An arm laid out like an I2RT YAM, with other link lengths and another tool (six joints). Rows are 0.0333 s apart.
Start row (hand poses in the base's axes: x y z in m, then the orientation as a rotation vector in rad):
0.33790, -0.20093, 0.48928, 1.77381, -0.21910, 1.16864
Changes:
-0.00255, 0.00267, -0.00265, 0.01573, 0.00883, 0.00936
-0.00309, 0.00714, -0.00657, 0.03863, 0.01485, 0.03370
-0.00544, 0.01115, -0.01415, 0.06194, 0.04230, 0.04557
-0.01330, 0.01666, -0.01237, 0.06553, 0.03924, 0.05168
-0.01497, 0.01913, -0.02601, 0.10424, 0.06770, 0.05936
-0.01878, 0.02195, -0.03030, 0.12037, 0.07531, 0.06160
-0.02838, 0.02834, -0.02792, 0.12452, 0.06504, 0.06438
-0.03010, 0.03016, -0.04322, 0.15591, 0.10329, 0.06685
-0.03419, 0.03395, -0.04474, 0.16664, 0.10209, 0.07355
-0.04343, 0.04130, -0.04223, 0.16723, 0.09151, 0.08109
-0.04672, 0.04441, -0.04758, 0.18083, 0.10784, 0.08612
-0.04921, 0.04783, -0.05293, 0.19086, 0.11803, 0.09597
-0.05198, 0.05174, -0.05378, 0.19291, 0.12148, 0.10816
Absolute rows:
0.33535, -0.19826, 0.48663, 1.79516, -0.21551, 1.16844
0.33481, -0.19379, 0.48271, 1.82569, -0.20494, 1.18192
0.33246, -0.18978, 0.47513, 1.86458, -0.19255, 1.16651
0.32460, -0.18427, 0.47691, 1.86789, -0.19124, 1.17395
0.32293, -0.18180, 0.46327, 1.91954, -0.19135, 1.15501
0.31912, -0.17898, 0.45898, 1.93847, -0.19481, 1.15025
0.30952, -0.17259, 0.46136, 1.93748, -0.20120, 1.16220
0.30780, -0.17077, 0.44606, 1.98614, -0.19529, 1.12885
0.30371, -0.16698, 0.44454, 1.99703, -0.19677, 1.13522
0.29447, -0.15963, 0.44705, 1.99429, -0.19688, 1.15083
0.29118, -0.15652, 0.44170, 2.01643, -0.19085, 1.13918
0.28869, -0.15310, 0.43635, 2.03364, -0.18196, 1.13668
0.28592, -0.14919, 0.43550, 2.04097, -0.17005, 1.14210

